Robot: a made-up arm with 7 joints. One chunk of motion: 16 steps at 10 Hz.
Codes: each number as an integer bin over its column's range. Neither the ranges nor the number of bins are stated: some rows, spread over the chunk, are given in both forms.
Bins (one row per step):
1: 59 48 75 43 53 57
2: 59 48 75 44 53 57
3: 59 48 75 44 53 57
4: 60 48 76 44 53 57
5: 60 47 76 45 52 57
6: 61 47 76 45 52 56
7: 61 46 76 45 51 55
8: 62 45 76 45 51 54
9: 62 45 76 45 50 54
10: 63 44 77 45 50 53
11: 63 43 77 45 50 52
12: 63 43 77 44 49 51
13: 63 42 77 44 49 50
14: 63 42 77 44 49 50
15: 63 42 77 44 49 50
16: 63 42 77 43 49 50
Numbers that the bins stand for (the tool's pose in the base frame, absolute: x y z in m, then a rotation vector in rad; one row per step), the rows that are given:
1: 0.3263 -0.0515 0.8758 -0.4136 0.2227 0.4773
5: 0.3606 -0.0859 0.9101 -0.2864 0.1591 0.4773
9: 0.4293 -0.1545 0.9101 -0.2864 0.0318 0.2864
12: 0.4636 -0.2232 0.9444 -0.3500 -0.0318 0.0955
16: 0.4636 -0.2576 0.9444 -0.4136 -0.0318 0.0318
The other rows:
2: 0.3263 -0.0515 0.8758 -0.3500 0.2227 0.4773
3: 0.3263 -0.0515 0.8758 -0.3500 0.2227 0.4773
4: 0.3606 -0.0515 0.9101 -0.3500 0.2227 0.4773
6: 0.3949 -0.0859 0.9101 -0.2864 0.1591 0.4136
7: 0.3949 -0.1202 0.9101 -0.2864 0.0955 0.3500
8: 0.4293 -0.1545 0.9101 -0.2864 0.0955 0.2864
10: 0.4636 -0.1889 0.9444 -0.2864 0.0318 0.2227
11: 0.4636 -0.2232 0.9444 -0.2864 0.0318 0.1591
13: 0.4636 -0.2576 0.9444 -0.3500 -0.0318 0.0318
14: 0.4636 -0.2576 0.9444 -0.3500 -0.0318 0.0318
15: 0.4636 -0.2576 0.9444 -0.3500 -0.0318 0.0318

